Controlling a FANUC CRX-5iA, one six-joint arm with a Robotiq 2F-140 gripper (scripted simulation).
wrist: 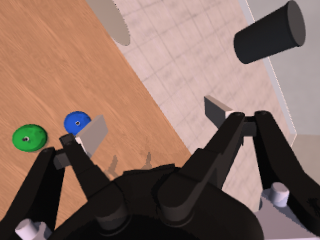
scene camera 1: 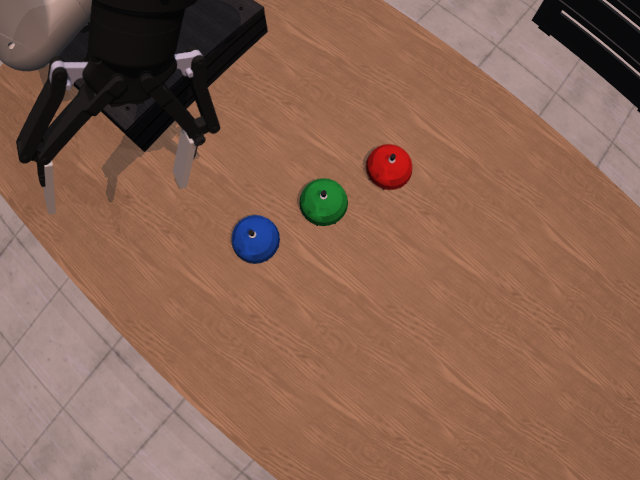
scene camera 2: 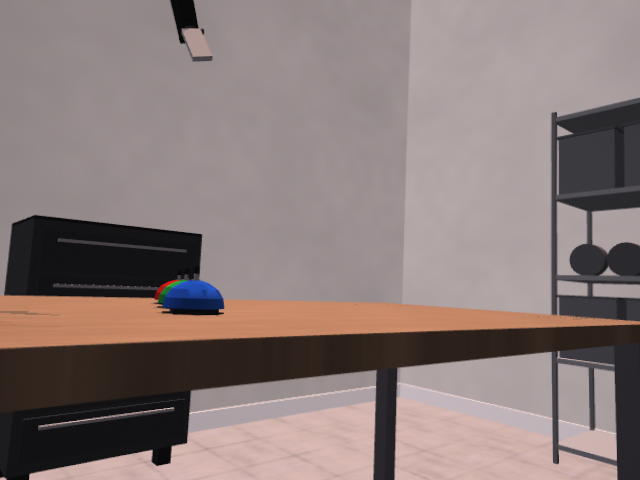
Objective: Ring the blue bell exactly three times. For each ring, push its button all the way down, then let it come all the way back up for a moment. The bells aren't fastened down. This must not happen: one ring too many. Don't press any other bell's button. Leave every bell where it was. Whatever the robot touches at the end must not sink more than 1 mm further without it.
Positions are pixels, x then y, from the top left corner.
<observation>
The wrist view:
gripper: 154,114
green bell: 36,136
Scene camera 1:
gripper: 116,191
blue bell: 258,248
red bell: 388,172
green bell: 320,208
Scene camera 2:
blue bell: 194,297
</observation>
